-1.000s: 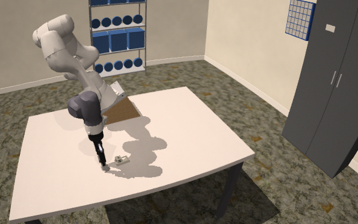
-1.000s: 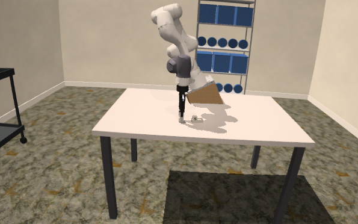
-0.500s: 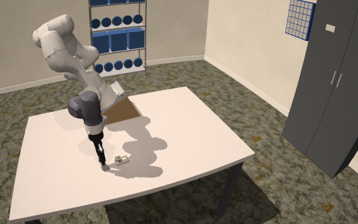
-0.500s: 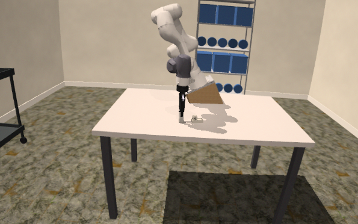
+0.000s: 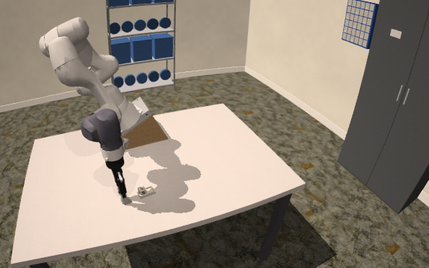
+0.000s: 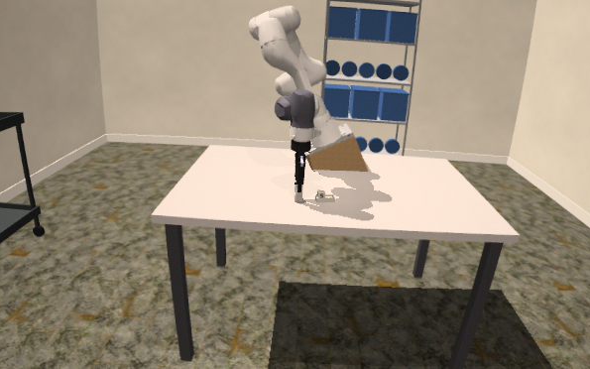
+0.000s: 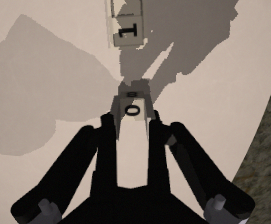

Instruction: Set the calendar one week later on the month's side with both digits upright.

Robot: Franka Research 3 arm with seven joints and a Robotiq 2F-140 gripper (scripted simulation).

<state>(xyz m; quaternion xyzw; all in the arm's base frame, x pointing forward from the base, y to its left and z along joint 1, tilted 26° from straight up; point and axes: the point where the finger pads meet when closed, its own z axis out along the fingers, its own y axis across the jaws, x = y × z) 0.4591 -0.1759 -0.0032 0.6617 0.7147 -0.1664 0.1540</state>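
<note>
Right now my hand is 10 mm past the cube, 90 mm to the right of it and 20 mm above it. The rest, counted from my hand: grey tray 10 mm behind, 110 mm to the left, 30 mm below.
</note>
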